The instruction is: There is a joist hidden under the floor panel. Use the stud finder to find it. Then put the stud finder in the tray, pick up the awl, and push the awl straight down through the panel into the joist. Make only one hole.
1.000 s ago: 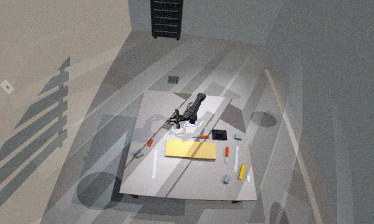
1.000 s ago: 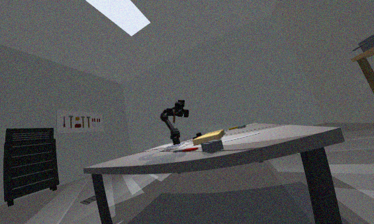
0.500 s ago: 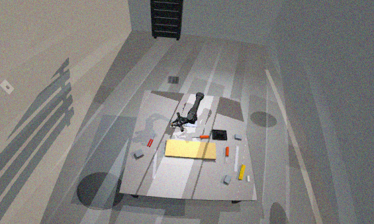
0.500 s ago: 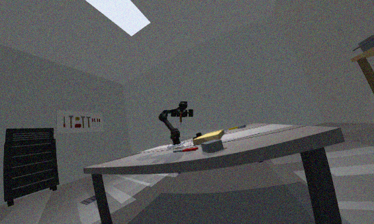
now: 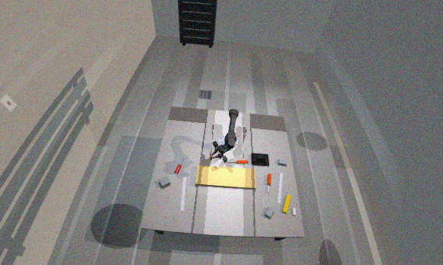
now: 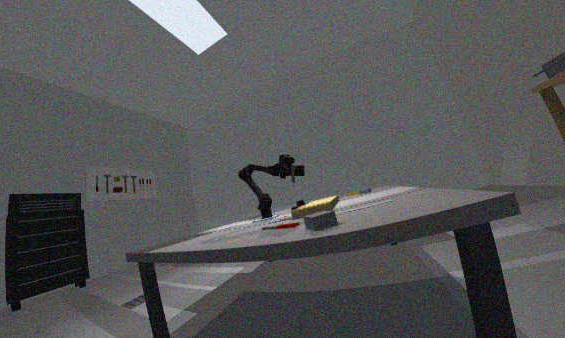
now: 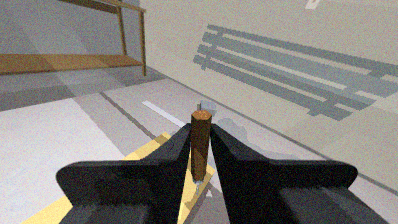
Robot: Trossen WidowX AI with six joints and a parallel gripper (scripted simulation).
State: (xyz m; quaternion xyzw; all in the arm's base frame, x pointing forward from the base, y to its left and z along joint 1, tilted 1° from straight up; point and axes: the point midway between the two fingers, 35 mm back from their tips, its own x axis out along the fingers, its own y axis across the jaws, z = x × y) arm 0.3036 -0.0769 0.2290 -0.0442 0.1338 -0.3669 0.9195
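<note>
Right now my gripper tip is 10 mm past the awl and 60 mm above it. Also, from my gripper tip: black tray (230 mm behind, 430 mm to the left, 220 mm below); yellow bar (140 mm ahead, 720 mm to the left, 230 mm below); black stud finder (240 mm behind, 450 mm to the left, 190 mm below).
</note>
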